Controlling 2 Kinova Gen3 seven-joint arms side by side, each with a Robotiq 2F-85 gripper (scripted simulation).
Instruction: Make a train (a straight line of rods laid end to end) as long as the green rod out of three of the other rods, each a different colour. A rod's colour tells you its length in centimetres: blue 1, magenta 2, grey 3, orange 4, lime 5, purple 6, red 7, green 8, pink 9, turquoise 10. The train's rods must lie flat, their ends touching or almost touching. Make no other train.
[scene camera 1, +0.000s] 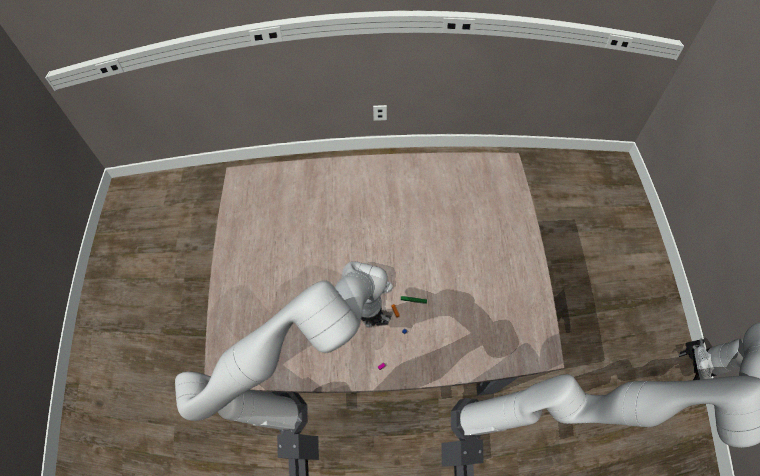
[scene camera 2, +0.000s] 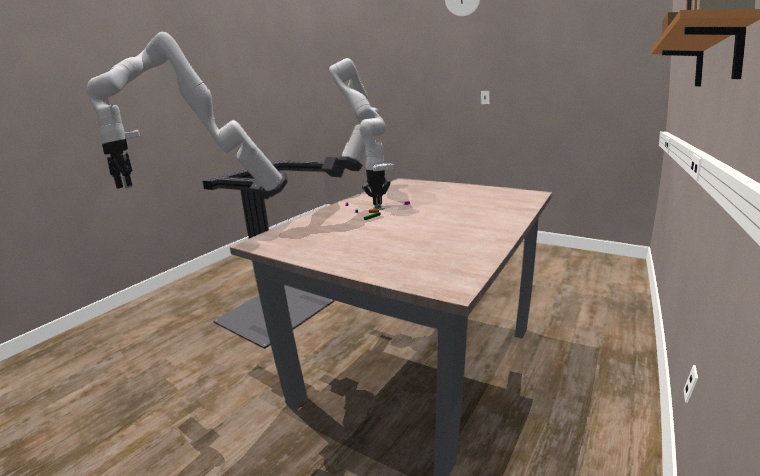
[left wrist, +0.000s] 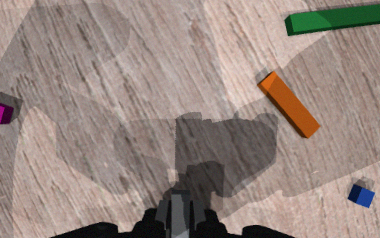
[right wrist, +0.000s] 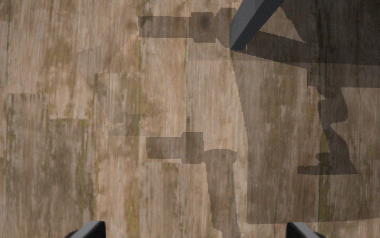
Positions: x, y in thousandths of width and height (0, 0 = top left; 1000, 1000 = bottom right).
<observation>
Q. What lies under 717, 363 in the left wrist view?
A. An orange rod.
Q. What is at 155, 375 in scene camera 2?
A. The right gripper.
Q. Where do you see the left gripper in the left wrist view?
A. At 475, 914
</observation>
